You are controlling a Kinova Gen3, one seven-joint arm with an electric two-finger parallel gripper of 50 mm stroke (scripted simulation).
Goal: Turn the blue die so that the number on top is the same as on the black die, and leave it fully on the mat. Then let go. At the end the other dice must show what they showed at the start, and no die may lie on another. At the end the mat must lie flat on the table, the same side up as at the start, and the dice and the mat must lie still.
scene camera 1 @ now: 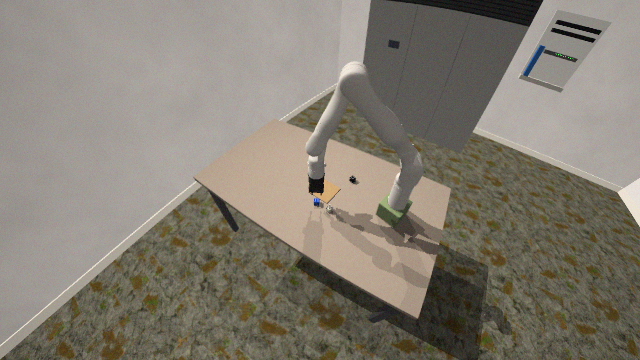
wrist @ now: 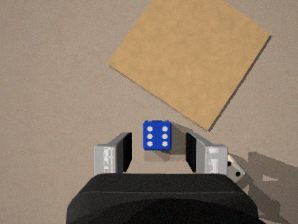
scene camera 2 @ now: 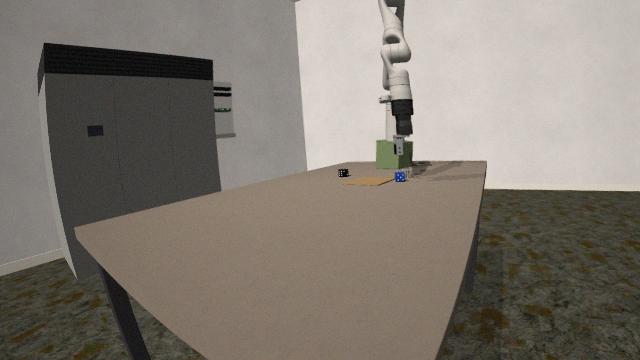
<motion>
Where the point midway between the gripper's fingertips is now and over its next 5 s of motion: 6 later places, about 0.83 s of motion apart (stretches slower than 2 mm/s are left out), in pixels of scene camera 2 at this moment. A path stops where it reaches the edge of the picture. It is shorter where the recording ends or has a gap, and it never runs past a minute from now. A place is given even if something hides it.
My gripper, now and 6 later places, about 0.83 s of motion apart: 398, 154; 399, 159; 399, 168; 399, 173; 400, 180; 398, 162; 398, 151
</motion>
